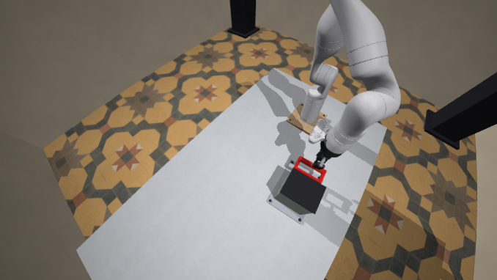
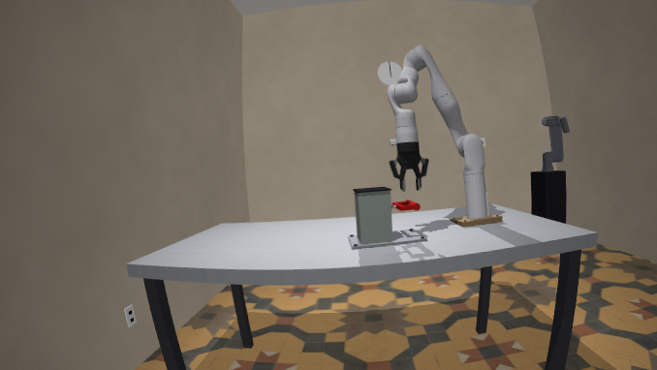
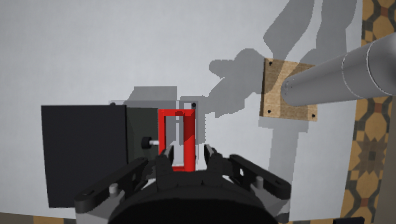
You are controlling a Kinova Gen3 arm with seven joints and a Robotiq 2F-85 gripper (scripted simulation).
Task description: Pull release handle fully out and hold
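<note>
Right now my hand is 60 mm above the red handle and 50 mm short of it.
</note>
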